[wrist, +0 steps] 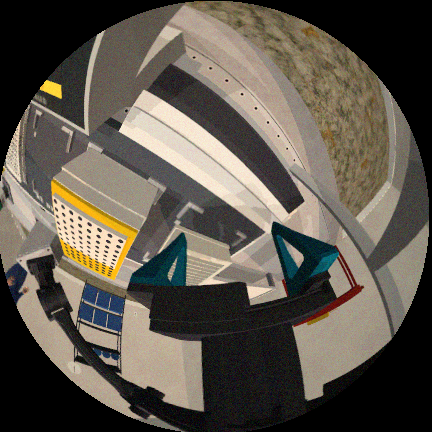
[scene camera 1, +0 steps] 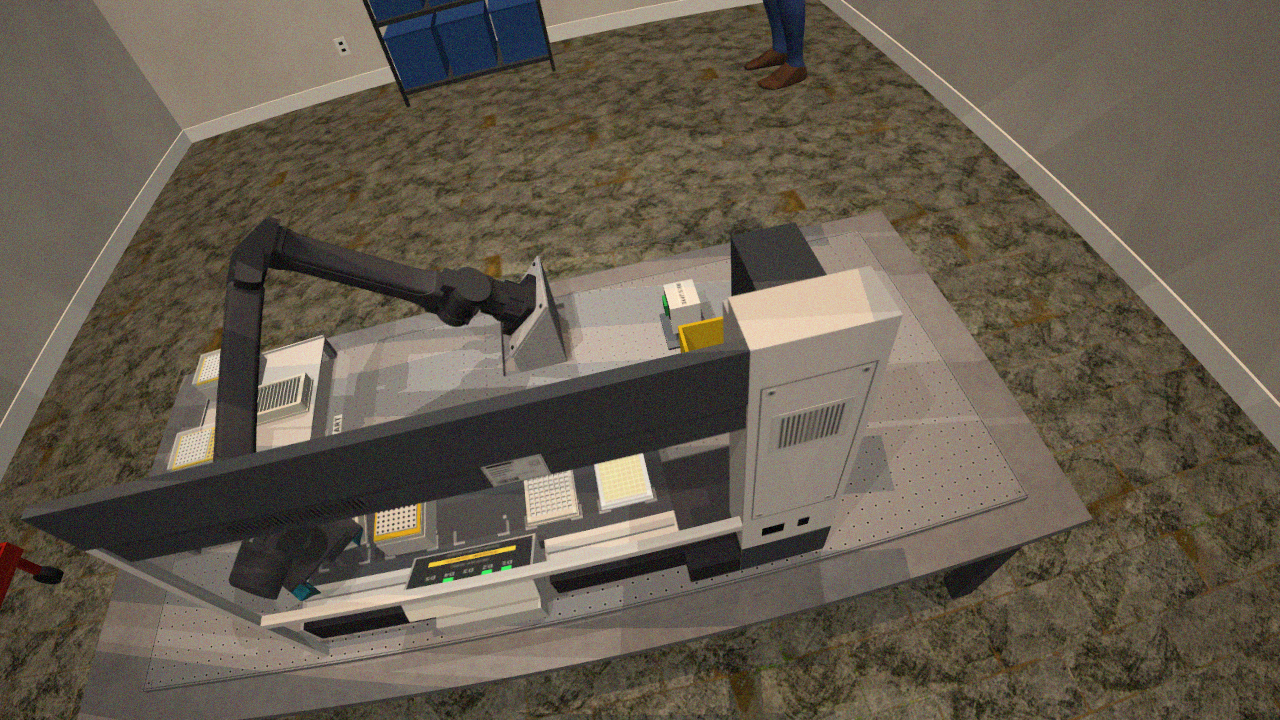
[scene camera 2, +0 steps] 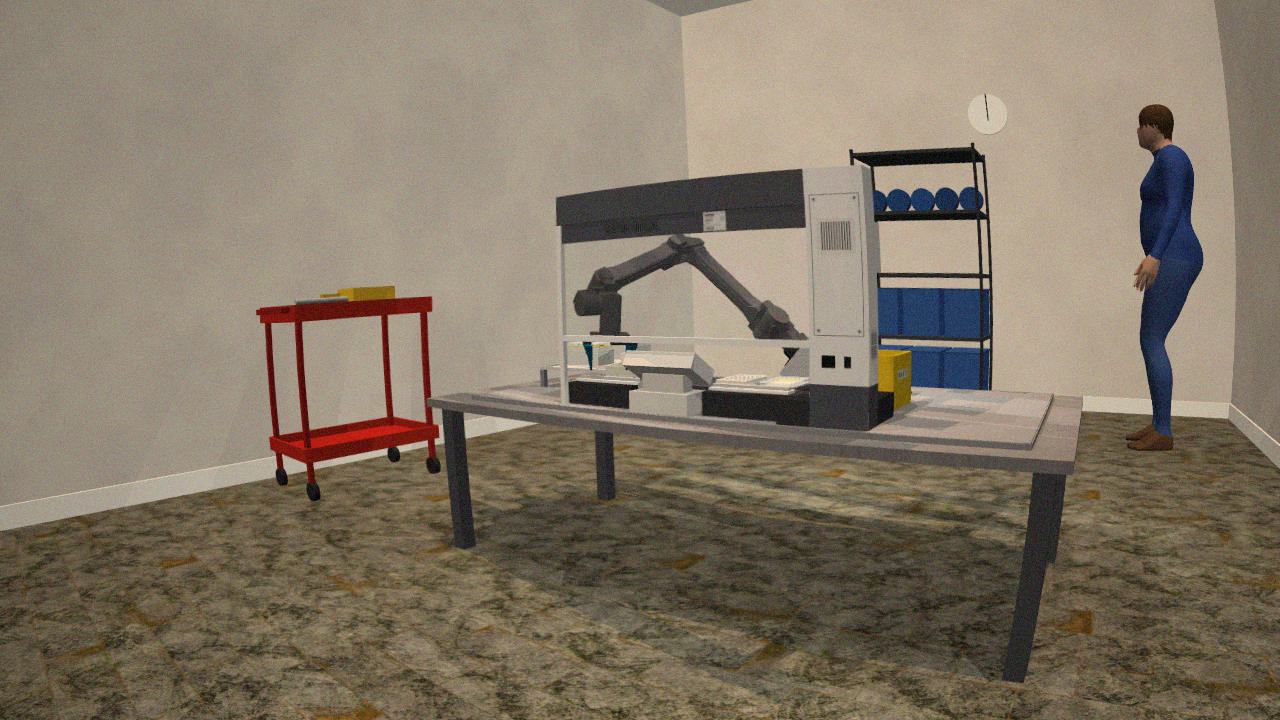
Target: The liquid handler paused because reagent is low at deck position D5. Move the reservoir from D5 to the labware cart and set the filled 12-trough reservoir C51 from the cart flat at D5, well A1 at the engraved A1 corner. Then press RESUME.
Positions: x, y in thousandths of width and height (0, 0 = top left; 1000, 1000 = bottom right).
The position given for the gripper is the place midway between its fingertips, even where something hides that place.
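A white tower (scene camera 1: 627, 458) stands in the scene with a yellow box (scene camera 1: 552, 463), and scene camera 2 shows both the tower (scene camera 2: 655, 412) and the box (scene camera 2: 699, 510). The gripper (wrist: 531, 536), open, is touching a white ribbed reservoir (wrist: 478, 594).
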